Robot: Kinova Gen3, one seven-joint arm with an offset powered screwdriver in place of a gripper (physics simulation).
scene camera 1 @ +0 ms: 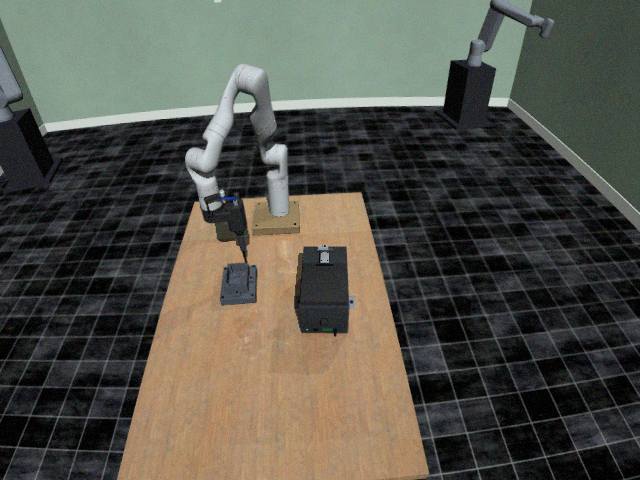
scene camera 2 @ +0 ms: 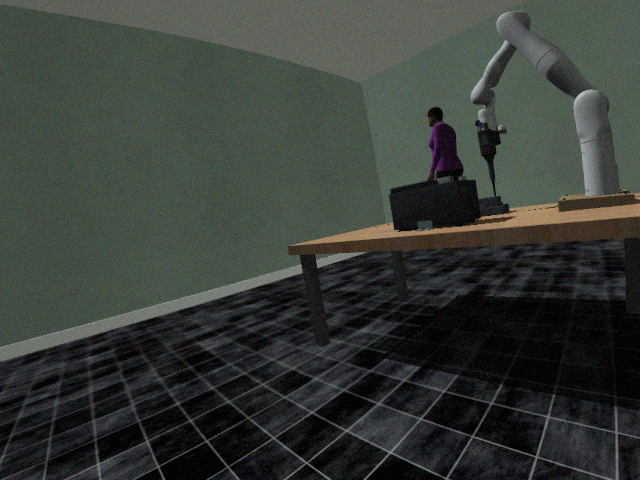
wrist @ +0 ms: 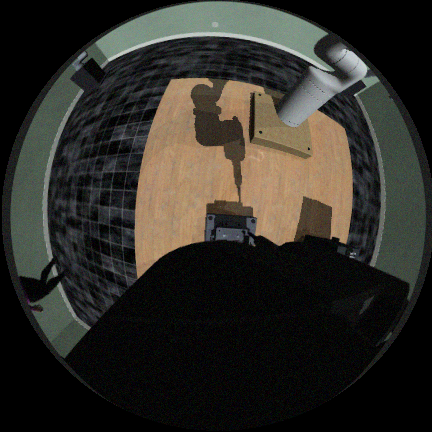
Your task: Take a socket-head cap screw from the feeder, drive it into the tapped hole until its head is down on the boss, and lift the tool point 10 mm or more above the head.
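My screwdriver (scene camera 1: 245, 259) (scene camera 2: 494, 194) points down, its thin tip at the back right part of the grey fixture block (scene camera 1: 224, 290) (scene camera 2: 497, 208) (wrist: 211, 231). In scene camera 2 the tip ends at about the height of the fixture's top; contact cannot be told. In the wrist view the tool's dark body covers the lower half, and part of the fixture shows above it. The tapped hole under the tip, the boss and any screw at the tip are too small or hidden to tell. The black feeder box (scene camera 1: 324, 284) (scene camera 2: 434, 204) stands to the right of the fixture in scene camera 1.
The arm's base plate (scene camera 1: 276, 227) (scene camera 2: 586, 203) (wrist: 280, 135) is at the back of the wooden table (scene camera 1: 279, 413) (scene camera 2: 361, 238) (wrist: 175, 175). A silver part (scene camera 1: 324, 254) sits on top of the feeder. A person in purple (scene camera 2: 444, 147) stands beyond the table.
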